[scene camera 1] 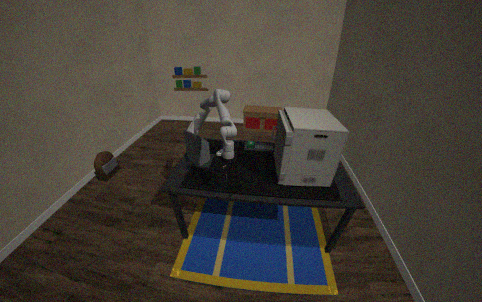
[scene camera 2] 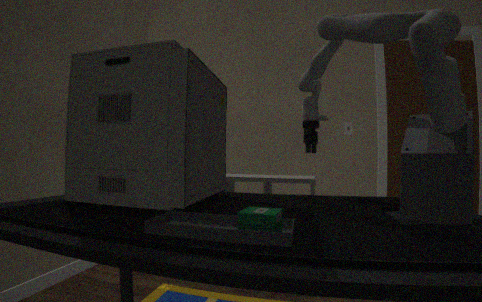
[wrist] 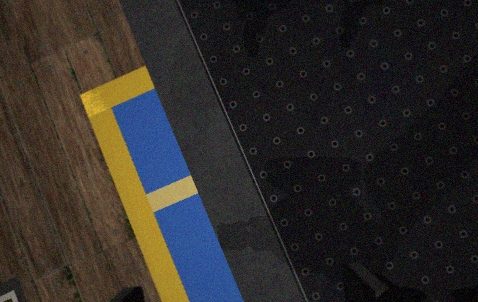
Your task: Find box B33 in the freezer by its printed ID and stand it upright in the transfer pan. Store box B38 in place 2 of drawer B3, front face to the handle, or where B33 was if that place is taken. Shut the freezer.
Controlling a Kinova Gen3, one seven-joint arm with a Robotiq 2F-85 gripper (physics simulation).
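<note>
The white freezer point(scene camera 1: 312, 147) point(scene camera 2: 125, 142) stands on the table. Its front is seen very obliquely and no drawer interior shows, so I cannot tell how the door or drawer B3 stands. A green box point(scene camera 1: 250, 144) point(scene camera 2: 260, 218) lies flat at one end of the low grey transfer pan point(scene camera 2: 200, 229); its ID is too small and dark to read. I cannot tell which box is B33 or B38. My gripper point(scene camera 1: 224, 172) point(scene camera 2: 310, 149) is open and empty, pointing down above the table, well apart from the freezer and pan. In the wrist view its fingertips show at the bottom edge.
The dark table point(scene camera 1: 225, 192) point(wrist: 200, 125) has a raised edge. A blue and yellow mat point(scene camera 1: 255, 240) point(wrist: 150, 145) lies on the floor. A cardboard box point(scene camera 1: 262, 110) with red patches is behind the table. Wall shelves point(scene camera 1: 190, 76) hold coloured blocks.
</note>
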